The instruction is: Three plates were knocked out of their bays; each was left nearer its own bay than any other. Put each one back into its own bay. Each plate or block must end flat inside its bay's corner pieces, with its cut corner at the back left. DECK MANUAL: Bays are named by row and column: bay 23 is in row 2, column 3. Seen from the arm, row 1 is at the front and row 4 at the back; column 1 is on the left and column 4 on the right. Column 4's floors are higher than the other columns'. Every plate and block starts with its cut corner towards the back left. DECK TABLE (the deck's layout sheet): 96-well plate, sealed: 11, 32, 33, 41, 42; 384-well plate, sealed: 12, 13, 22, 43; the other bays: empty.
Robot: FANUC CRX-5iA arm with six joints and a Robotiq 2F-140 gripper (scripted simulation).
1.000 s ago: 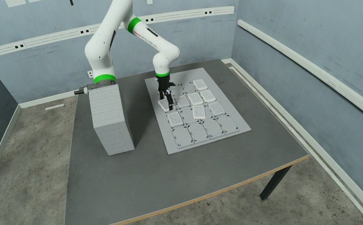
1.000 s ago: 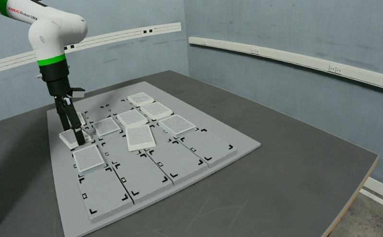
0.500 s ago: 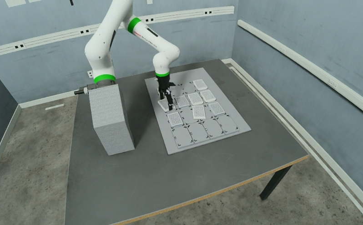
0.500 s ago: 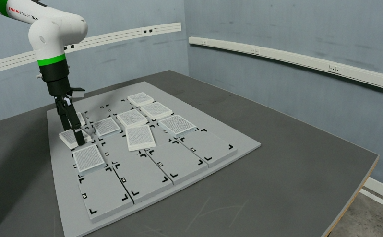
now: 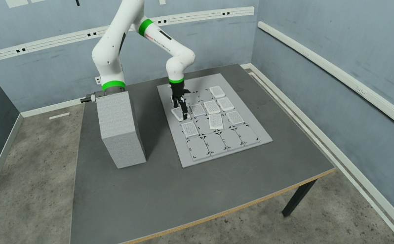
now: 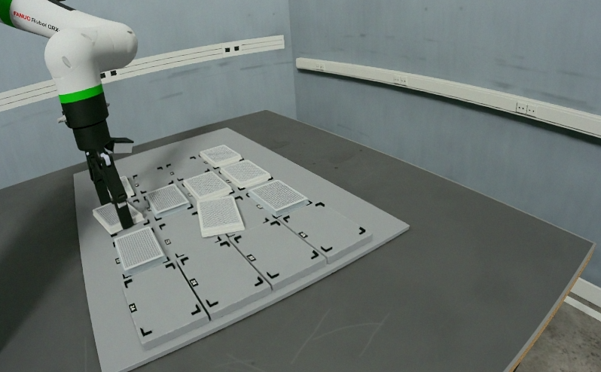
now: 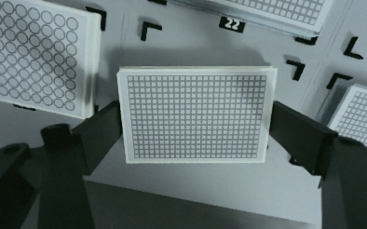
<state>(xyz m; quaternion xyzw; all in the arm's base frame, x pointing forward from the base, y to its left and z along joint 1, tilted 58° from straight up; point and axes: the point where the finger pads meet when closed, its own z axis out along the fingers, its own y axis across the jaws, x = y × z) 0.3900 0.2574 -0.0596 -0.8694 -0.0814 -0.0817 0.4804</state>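
Now: the label 22 80 mm ahead of my hand, 10 mm to the right of it and 20 mm below it. Round my hand: bay label (290 mm ahead, 180 mm to the right, 20 mm below); 384-well plate (10 mm ahead, 170 mm to the right, 10 mm below).
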